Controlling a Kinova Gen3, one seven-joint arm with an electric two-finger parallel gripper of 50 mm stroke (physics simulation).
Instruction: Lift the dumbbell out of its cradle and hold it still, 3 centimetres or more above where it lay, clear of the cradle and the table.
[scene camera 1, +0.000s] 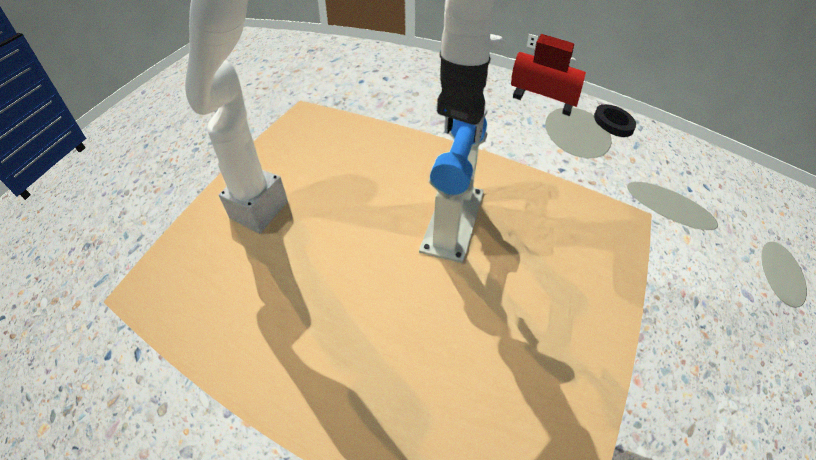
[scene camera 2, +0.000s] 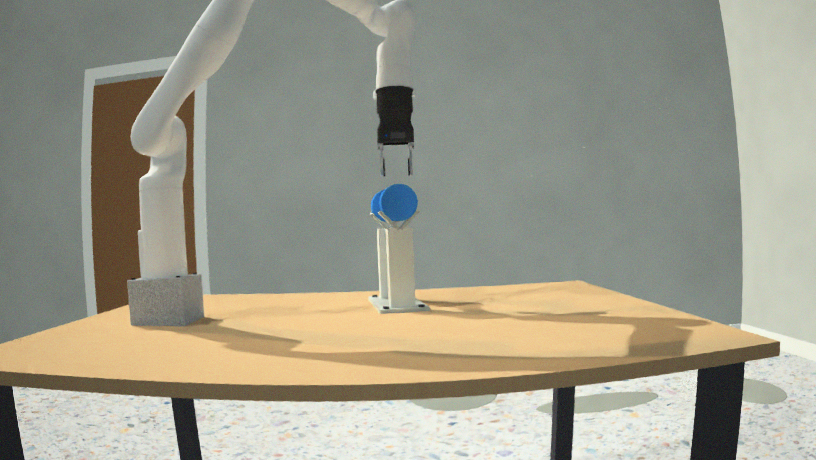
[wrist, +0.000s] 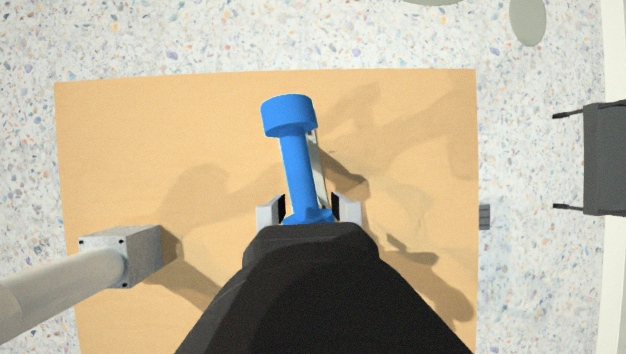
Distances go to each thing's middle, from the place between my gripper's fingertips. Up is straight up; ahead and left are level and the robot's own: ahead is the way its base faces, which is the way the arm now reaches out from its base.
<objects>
My hand is 10 mm past the blue dumbbell (scene camera 1: 451, 173), 30 mm to the right of it and 60 mm above it. From my hand the other things lie so: pale cradle (scene camera 2: 395, 244): 10 mm behind, 30 mm to the left, 180 mm below.
</objects>
